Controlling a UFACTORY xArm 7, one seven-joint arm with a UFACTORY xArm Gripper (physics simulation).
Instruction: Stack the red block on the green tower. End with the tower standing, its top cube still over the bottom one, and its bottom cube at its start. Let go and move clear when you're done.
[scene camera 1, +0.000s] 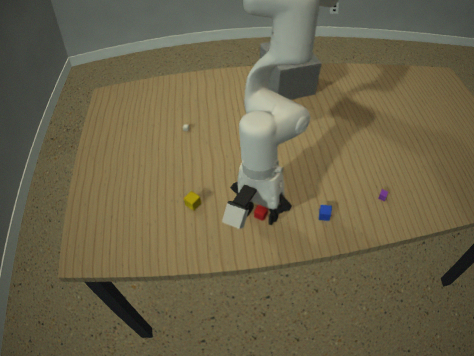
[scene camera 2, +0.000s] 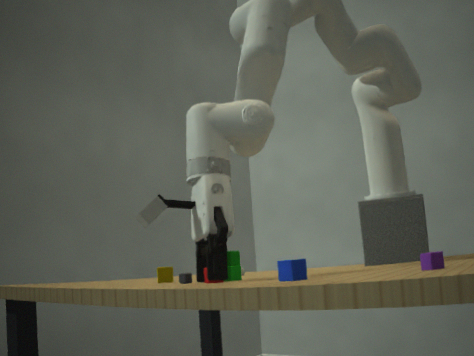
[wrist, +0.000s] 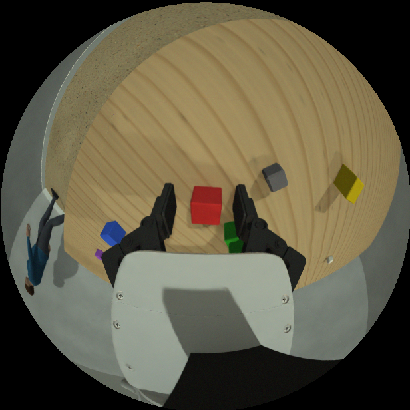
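Pixels of known places: gripper, between the fingertips: (scene camera 1: 261, 216) (scene camera 2: 211, 281); arm's base, origin of its link: (scene camera 2: 390, 197).
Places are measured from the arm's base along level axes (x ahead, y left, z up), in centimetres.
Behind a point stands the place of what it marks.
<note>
The red block (scene camera 1: 260, 212) @[x 45.6, y -26.0, z -13.3 cm] (scene camera 2: 206, 275) @[x 45.7, y -26.4, z -14.6 cm] (wrist: 206, 205) rests on the table between the open fingers of my gripper (wrist: 204, 194), with a gap on each side in the wrist view. In scene camera 2 the fingertips are down near the table top and partly hide the block. The green tower (scene camera 2: 233, 266) @[x 40.2, y -24.1, z -13.4 cm] (wrist: 233, 237) stands as two stacked cubes close beside the gripper; in the wrist view one finger partly covers it. The tower does not show in scene camera 1, where the arm hides its place.
A dark grey cube (scene camera 2: 185, 278) @[x 44.0, y -31.5, z -15.0 cm] (wrist: 275, 177) and a yellow cube (scene camera 1: 192, 200) @[x 37.5, y -40.8, z -12.9 cm] (scene camera 2: 165, 274) @[x 37.7, y -39.9, z -14.3 cm] (wrist: 349, 183) lie to one side. A blue cube (scene camera 1: 325, 212) @[x 51.0, y -10.8, z -13.0 cm] (scene camera 2: 292, 270) @[x 52.1, y -9.7, z -14.4 cm] (wrist: 113, 233) and a purple cube (scene camera 1: 383, 195) @[x 51.3, y 7.8, z -13.8 cm] (scene camera 2: 432, 260) @[x 52.1, y 8.5, z -14.7 cm] (wrist: 99, 254) lie on the other. A small white piece (scene camera 1: 186, 127) @[x 9.9, y -37.1, z -14.3 cm] (wrist: 329, 259) lies farther back.
</note>
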